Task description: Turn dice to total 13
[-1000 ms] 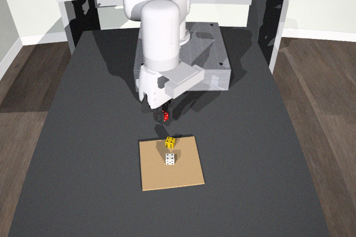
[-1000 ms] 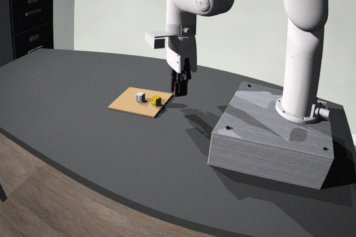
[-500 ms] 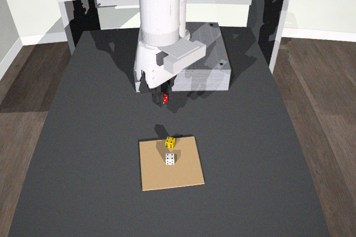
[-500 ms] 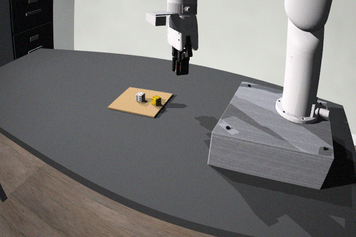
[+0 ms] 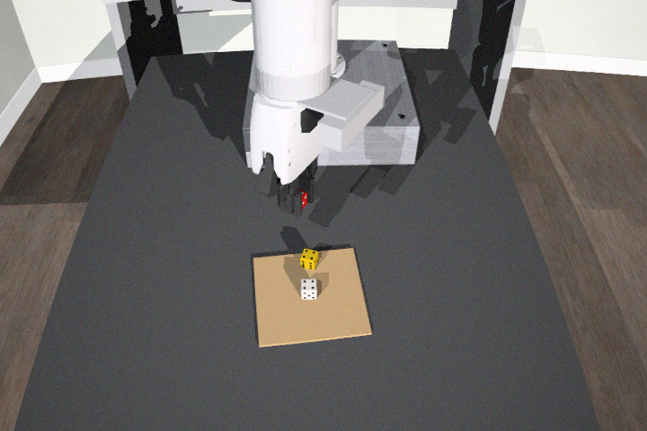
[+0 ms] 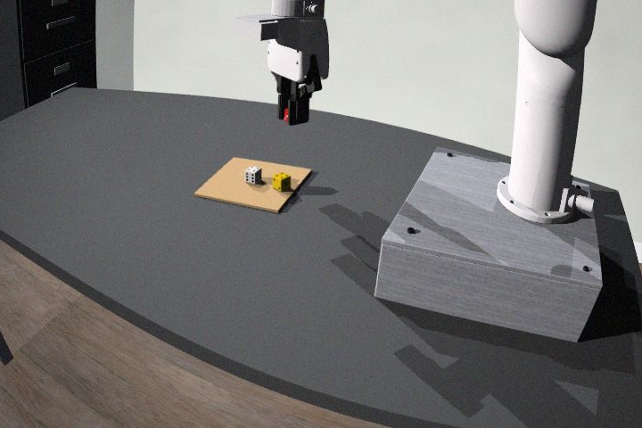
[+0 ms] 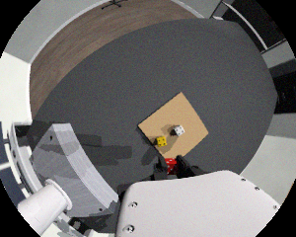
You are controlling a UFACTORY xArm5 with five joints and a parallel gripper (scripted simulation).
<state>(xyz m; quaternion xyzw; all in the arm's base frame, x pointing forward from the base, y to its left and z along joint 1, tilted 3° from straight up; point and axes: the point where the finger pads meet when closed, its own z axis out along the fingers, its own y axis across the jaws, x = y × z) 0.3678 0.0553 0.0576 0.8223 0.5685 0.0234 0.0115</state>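
Now: the white die 12 cm below my hand, 6 cm ahead of it and 2 cm to the left of it. From my hand the other things lie so: yellow die 12 cm below, 1 cm to the left, 1 cm ahead; then red die 1 cm below; then tan mat 13 cm below, 6 cm ahead, 2 cm to the left.
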